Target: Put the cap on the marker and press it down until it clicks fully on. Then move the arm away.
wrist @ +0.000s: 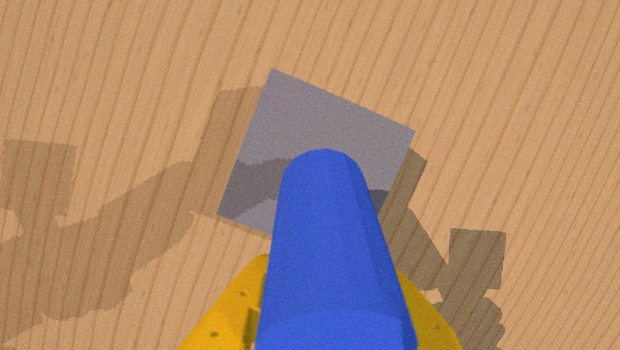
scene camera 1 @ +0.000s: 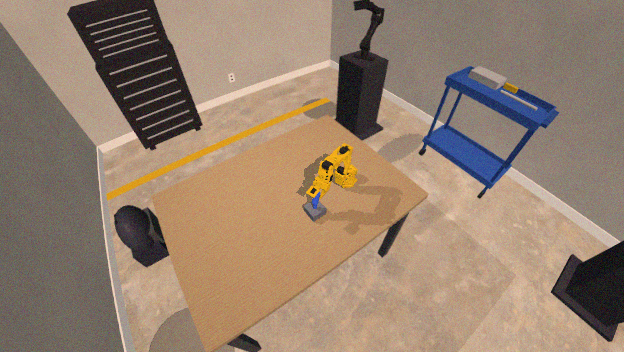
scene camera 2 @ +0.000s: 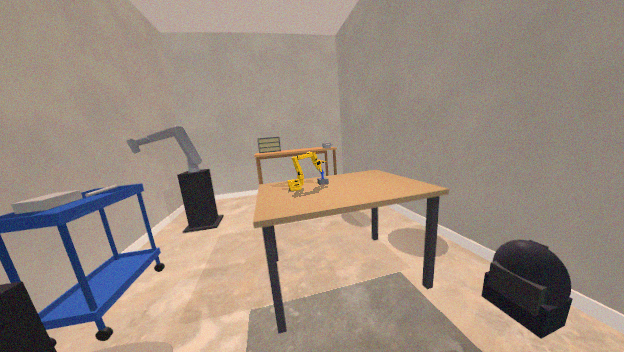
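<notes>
A grey block (wrist: 292, 116) is visible, and so is a blue cap (wrist: 330, 272).
</notes>
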